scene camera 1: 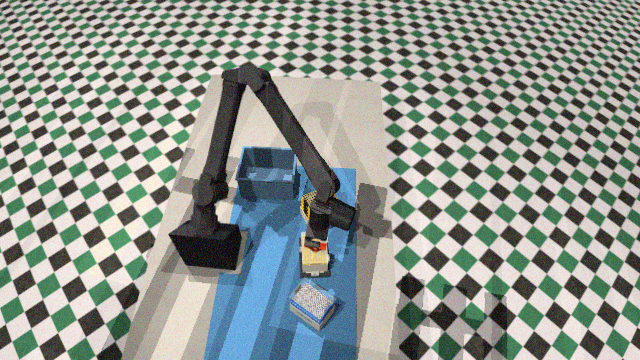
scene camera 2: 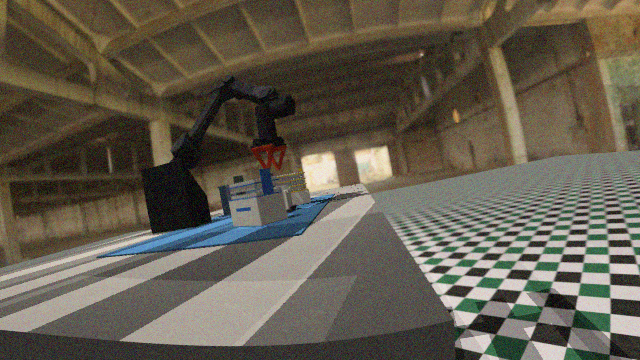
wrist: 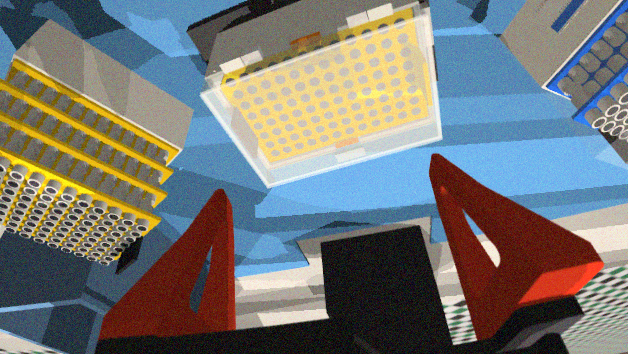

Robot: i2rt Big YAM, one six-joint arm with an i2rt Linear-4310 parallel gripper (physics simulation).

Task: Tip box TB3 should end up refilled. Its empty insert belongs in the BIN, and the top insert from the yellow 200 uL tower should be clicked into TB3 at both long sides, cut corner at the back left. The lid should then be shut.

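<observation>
Tip box TB3 stands on the mat with its clear lid over it, looking shut. A yellow insert shows through the lid as a grid of grey round holes; no upright tips stand out of it. The yellow 200 uL tower is a pale base with several stacked yellow inserts holding tips. The BIN is a dark blue open box. My gripper is open and empty, above TB3. In scene camera 1 it hides TB3's far part.
A blue tip tower stands on the near side of TB3, turned at an angle. The arm's black base stands left of the blue mat. The yellow tower stands close to TB3's far side.
</observation>
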